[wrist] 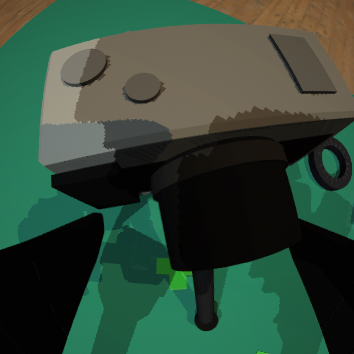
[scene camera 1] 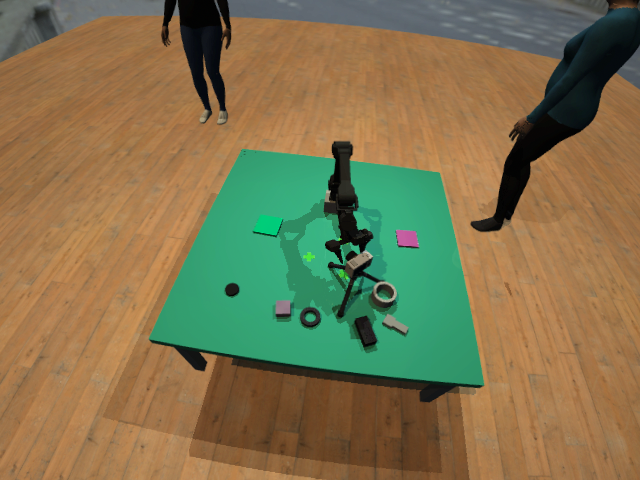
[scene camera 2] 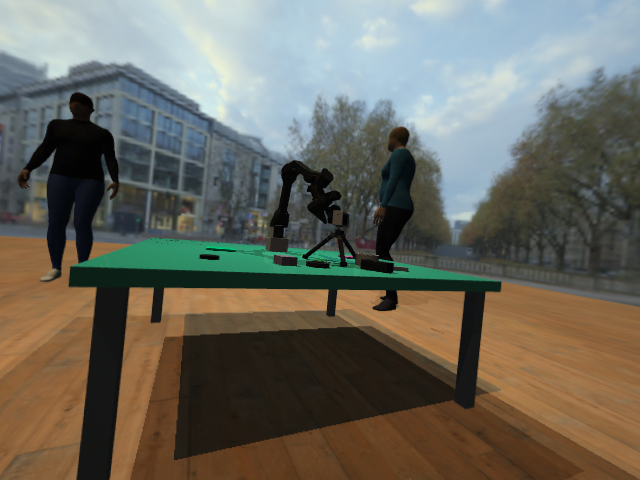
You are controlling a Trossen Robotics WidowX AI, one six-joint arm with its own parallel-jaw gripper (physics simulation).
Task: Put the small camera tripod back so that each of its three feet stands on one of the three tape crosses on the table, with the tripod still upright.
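Where they show: gripper, between the fingertips: (wrist: 199, 226) (scene camera 2: 331, 224); arm's base, origin of its link: (scene camera 2: 278, 237).
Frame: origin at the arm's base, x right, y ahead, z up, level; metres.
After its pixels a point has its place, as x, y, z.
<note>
The small black tripod (scene camera 1: 348, 296) @[-0.123, 0.569, -0.006] (scene camera 2: 337, 244) @[-0.111, 0.546, 0.005] stands upright on the green table (scene camera 1: 223, 333) @[0.335, 0.787, -0.075] (scene camera 2: 175, 267) @[0.442, 0.830, -0.075], carrying a grey camera (scene camera 1: 359, 263) @[-0.140, 0.507, 0.142] (scene camera 2: 339, 217) @[-0.111, 0.531, 0.114] (wrist: 197, 81) @[-0.140, 0.478, 0.142] with a black lens (wrist: 225, 211) @[-0.116, 0.455, 0.134]. One tripod leg (wrist: 205, 298) @[-0.063, 0.415, -0.015] shows below the lens. My gripper (scene camera 1: 350, 245) (scene camera 2: 325, 210) (wrist: 199, 226) @[-0.115, 0.454, 0.086] is open, with a finger on each side of the camera head and nothing held. A bright green tape cross (scene camera 1: 309, 256) @[0.073, 0.353, -0.074] lies left of the tripod. A second cross (scene camera 1: 343, 273) @[-0.094, 0.417, -0.073] (wrist: 175, 275) @[-0.091, 0.411, -0.074] lies partly under it. A third cross is mostly hidden by my arm.
On the table lie a green patch (scene camera 1: 268, 225) @[0.308, 0.210, -0.065], a magenta patch (scene camera 1: 407, 238) @[-0.390, 0.153, -0.065], a black disc (scene camera 1: 231, 289) @[0.365, 0.597, -0.065], a purple block (scene camera 1: 283, 308) @[0.126, 0.649, -0.047], a black ring (scene camera 1: 310, 316) @[0.001, 0.636, -0.070] (wrist: 331, 163), a grey ring (scene camera 1: 384, 293) @[-0.285, 0.473, -0.070], a black block (scene camera 1: 366, 330) @[-0.210, 0.686, -0.041] and a grey piece (scene camera 1: 395, 324) @[-0.329, 0.632, -0.060]. Two people (scene camera 1: 201, 57) (scene camera 1: 532, 157) stand nearby.
</note>
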